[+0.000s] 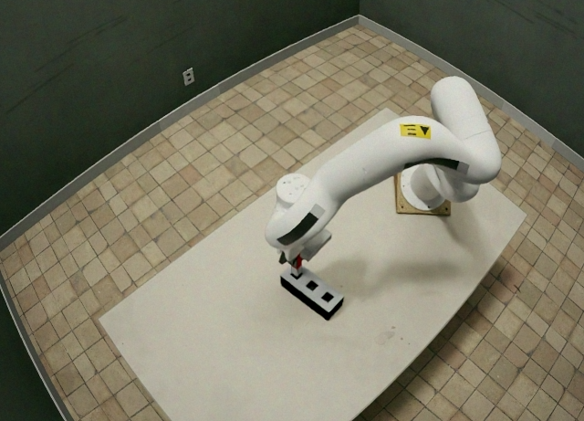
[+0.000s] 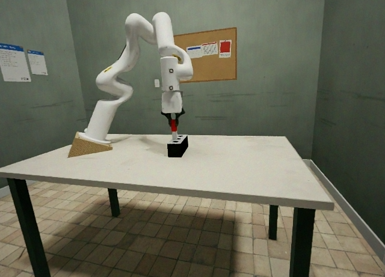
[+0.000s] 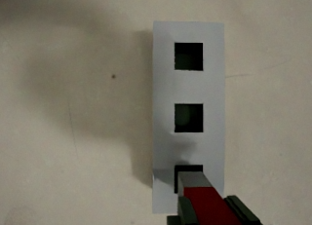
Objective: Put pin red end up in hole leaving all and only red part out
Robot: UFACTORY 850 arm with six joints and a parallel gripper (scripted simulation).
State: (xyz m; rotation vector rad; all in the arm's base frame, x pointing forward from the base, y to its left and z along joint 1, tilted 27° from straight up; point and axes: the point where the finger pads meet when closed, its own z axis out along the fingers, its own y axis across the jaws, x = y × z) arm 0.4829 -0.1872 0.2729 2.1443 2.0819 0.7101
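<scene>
Now: hand 10 mm above the pin. Round my hand: black block: 140 mm below, 60 mm to the left.
</scene>
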